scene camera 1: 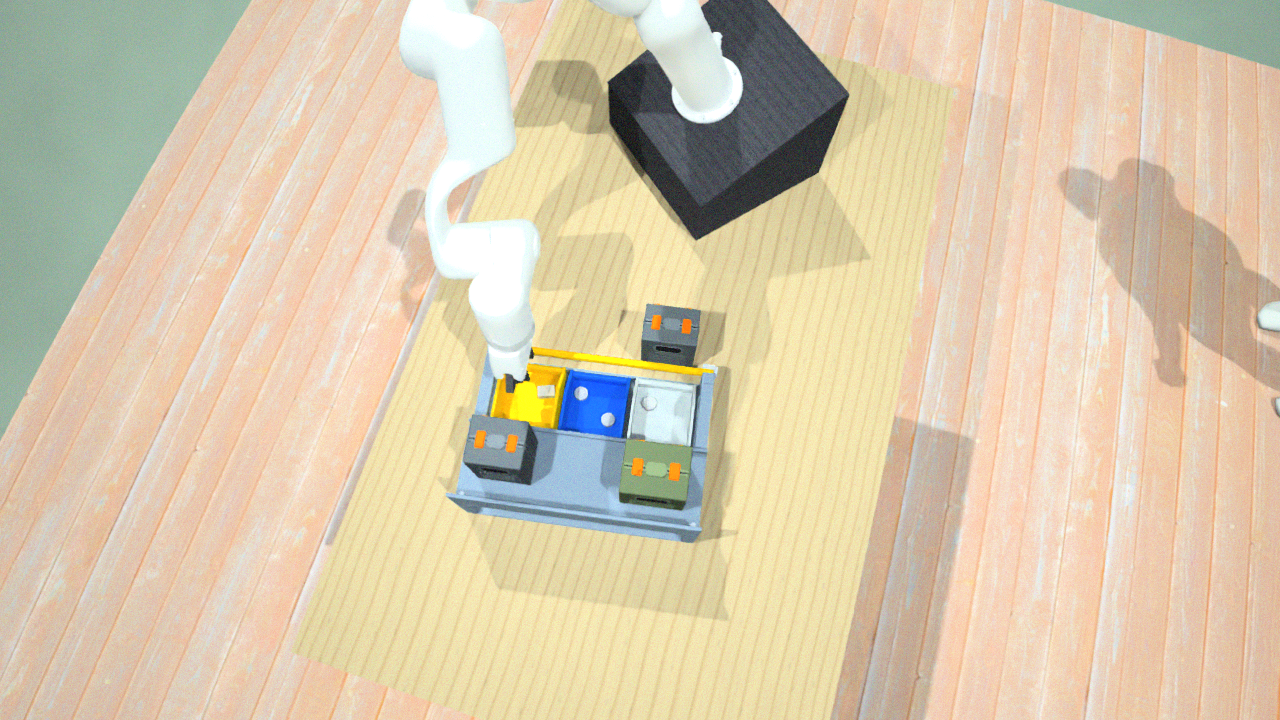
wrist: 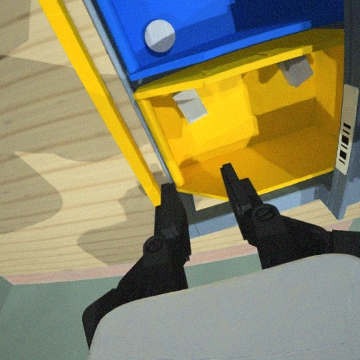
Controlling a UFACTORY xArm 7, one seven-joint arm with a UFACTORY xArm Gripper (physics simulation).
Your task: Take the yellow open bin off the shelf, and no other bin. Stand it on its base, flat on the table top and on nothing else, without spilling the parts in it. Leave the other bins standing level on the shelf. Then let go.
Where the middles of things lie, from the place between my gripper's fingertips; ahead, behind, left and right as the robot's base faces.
Labels:
Now: hand 50 mm short of the yellow open bin (scene camera 1: 524,405), 10 mm to the right of it and 60 mm above it. The rest, counted from my hand: blue bin (scene camera 1: 606,394) (60 mm ahead, 120 mm to the left, 60 mm below); then yellow bar (scene camera 1: 537,351) (40 mm behind, 120 mm to the left, 40 mm below); then light grey bin (scene camera 1: 671,422) (50 mm ahead, 240 mm to the left, 60 mm below).

